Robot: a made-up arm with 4 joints. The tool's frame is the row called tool. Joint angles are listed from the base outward. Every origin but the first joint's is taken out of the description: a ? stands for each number. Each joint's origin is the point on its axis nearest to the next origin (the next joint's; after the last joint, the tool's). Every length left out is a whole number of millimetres.
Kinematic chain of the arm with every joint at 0, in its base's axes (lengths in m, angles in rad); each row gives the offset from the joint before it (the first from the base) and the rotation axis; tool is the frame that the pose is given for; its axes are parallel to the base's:
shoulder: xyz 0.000 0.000 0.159 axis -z
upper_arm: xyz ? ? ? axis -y
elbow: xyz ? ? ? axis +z
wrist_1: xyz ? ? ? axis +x
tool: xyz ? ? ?
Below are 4 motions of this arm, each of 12 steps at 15 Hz.
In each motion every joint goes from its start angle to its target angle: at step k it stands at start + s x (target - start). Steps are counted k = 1, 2, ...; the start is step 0. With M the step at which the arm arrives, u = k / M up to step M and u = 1 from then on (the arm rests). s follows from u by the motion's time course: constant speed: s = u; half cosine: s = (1 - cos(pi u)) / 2; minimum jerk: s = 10 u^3 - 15 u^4 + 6 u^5.
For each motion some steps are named. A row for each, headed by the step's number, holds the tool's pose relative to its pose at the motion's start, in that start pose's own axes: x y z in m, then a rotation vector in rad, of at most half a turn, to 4 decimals.
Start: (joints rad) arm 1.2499 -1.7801 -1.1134 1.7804
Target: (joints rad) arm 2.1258 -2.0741 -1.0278 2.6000
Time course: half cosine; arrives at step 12
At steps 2, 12:
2: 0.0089 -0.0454 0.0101 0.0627 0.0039 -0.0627
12: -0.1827 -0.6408 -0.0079 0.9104 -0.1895 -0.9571

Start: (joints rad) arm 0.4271 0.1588 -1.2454 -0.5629
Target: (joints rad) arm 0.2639 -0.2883 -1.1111 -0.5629
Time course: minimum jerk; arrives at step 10
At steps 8, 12:
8: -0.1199 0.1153 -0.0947 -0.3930 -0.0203 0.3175
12: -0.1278 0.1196 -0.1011 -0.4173 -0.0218 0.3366

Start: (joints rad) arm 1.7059 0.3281 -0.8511 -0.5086
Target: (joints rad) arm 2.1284 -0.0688 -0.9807 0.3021
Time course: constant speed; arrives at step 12
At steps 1, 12:
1: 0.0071 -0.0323 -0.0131 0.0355 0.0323 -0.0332
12: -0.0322 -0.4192 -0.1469 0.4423 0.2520 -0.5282

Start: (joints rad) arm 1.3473 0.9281 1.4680 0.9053
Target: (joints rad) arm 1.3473 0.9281 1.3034 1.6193
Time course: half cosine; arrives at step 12
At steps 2, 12:
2: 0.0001 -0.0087 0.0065 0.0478 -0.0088 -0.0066
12: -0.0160 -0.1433 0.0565 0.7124 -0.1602 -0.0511

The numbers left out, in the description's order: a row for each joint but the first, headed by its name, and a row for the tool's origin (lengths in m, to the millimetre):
upper_arm: 0.251 -0.408 0.000
elbow: 0.037 0.000 -0.175
wrist_1: 0.201 0.074 0.000
tool: 0.000 0.104 0.150

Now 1 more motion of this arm.
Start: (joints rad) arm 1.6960 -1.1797 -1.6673 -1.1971
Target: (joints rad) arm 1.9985 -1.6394 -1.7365 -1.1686
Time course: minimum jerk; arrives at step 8
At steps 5, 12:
5: 0.0218 0.1319 -0.2097 -0.3350 0.1561 0.1234
12: 0.0130 0.1701 -0.2911 -0.4635 0.1980 0.1771

